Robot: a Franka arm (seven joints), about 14 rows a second.
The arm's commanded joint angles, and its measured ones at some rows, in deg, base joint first. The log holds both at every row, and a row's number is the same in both.
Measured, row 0:
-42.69, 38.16, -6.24, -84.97, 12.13, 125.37, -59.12
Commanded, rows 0 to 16:
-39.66, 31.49, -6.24, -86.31, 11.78, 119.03, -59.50
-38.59, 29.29, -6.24, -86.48, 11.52, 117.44, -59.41
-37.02, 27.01, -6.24, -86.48, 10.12, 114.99, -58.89
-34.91, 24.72, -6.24, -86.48, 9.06, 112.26, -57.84
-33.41, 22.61, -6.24, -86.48, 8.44, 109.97, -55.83
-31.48, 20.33, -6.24, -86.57, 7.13, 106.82, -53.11
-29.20, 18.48, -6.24, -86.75, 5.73, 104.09, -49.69
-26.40, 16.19, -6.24, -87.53, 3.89, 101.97, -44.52
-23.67, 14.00, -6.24, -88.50, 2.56, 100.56, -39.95
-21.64, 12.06, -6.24, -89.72, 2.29, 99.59, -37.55
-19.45, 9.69, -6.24, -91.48, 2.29, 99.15, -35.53
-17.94, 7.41, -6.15, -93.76, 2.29, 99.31, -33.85
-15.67, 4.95, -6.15, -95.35, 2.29, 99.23, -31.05
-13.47, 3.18, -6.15, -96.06, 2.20, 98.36, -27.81
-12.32, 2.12, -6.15, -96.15, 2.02, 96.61, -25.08
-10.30, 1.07, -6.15, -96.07, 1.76, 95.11, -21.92
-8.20, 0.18, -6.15, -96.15, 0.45, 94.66, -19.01
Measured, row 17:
-11.68, 3.88, -5.51, -93.71, 2.64, 95.85, -24.28
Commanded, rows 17 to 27:
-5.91, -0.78, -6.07, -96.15, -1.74, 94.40, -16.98
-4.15, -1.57, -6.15, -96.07, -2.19, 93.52, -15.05
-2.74, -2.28, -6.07, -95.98, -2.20, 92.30, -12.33
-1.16, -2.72, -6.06, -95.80, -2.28, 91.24, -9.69
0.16, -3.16, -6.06, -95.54, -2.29, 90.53, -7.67
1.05, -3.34, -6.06, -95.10, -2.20, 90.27, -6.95
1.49, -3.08, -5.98, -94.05, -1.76, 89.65, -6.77
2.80, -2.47, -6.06, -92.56, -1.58, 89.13, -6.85
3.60, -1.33, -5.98, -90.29, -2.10, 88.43, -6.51
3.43, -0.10, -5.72, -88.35, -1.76, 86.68, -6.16
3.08, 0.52, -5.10, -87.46, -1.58, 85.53, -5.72
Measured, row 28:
2.67, -1.72, -5.27, -91.63, -1.08, 88.87, -7.19
